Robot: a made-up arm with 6 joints.
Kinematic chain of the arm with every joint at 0, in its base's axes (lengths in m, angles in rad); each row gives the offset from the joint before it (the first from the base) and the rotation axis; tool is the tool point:
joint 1: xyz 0 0 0.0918 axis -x
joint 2: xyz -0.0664 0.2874 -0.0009 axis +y
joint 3: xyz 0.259 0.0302 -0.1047 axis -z
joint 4: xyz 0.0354 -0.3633 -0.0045 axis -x
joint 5: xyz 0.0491 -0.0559 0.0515 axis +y
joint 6: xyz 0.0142 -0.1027 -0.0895 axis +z
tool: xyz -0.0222 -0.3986 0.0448
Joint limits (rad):
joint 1: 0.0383..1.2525
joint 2: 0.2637..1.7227
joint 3: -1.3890..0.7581
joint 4: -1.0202..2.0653
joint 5: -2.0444..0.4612
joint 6: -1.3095..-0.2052
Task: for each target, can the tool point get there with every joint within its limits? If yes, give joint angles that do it. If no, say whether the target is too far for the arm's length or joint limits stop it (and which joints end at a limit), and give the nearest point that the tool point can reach.
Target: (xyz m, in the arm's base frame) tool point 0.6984 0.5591 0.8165
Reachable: no: joint limits stop it (at a limit: joint 1, joint 2, joint 3, joint 5, joint 6) | nearest point 0.6091 0.4353 0.3389 | short by 0.501 m
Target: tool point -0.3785 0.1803 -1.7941
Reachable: no: too far | nearest point -0.2668 0.1158 -1.1196 | short by 0.687 m
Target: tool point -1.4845 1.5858 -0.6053
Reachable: no: too far | nearest point -0.7111 0.4871 -0.5269 | short by 1.346 m
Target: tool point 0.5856 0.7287 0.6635
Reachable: no: joint limits stop it (at a limit: joint 1, joint 2, joint 3, joint 5) | nearest point 0.5391 0.4649 0.3317 | short by 0.426 m
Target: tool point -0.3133 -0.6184 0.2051
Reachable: yes | joints 0.8339 1.0423 0.1758 -0.4331 -1.2590 -0.2959
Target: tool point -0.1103 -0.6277 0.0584
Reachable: yes | joints 0.7914 0.4534 0.0638 -0.4714 -0.7283 -0.5547
